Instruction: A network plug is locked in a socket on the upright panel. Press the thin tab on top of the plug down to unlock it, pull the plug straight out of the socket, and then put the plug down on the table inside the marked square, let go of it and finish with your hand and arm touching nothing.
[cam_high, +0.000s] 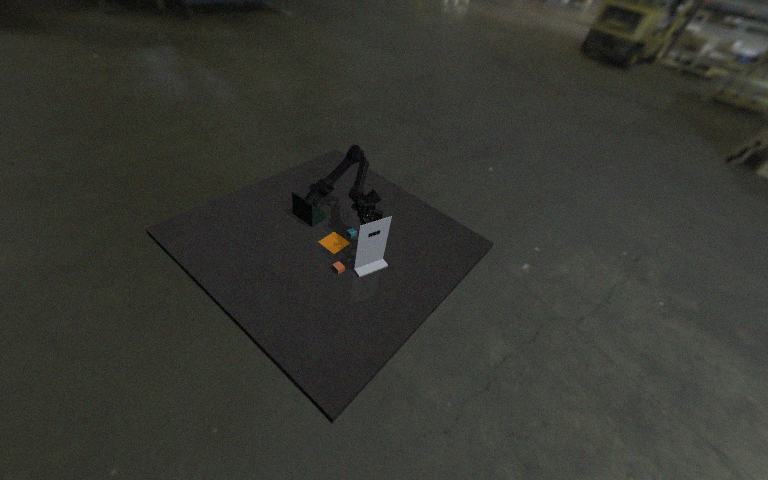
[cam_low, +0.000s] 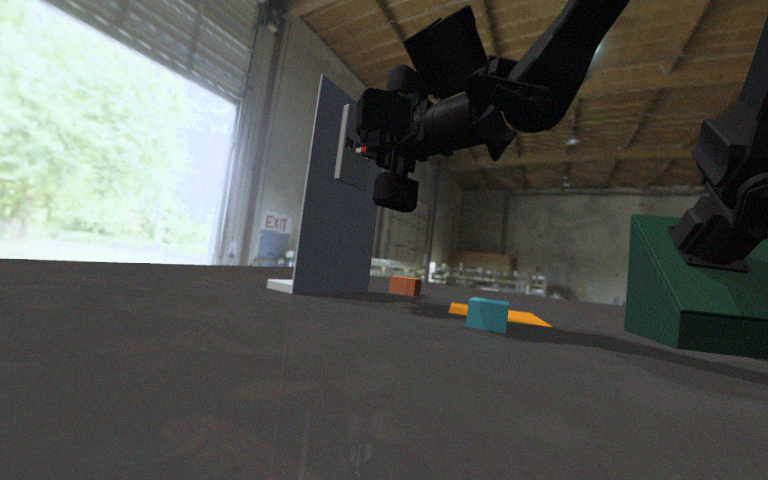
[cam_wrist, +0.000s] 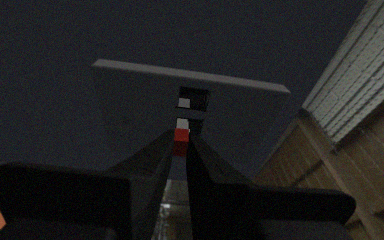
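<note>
The upright panel lies 30 mm ahead of my gripper tip, 10 mm to the right of it and 80 mm below it. Also, from my gripper tip: network plug (10 mm ahead); then teal block (190 mm behind, 90 mm to the left, 210 mm below); then orange-brown block (60 mm behind, 140 mm to the right, 200 mm below).
</note>
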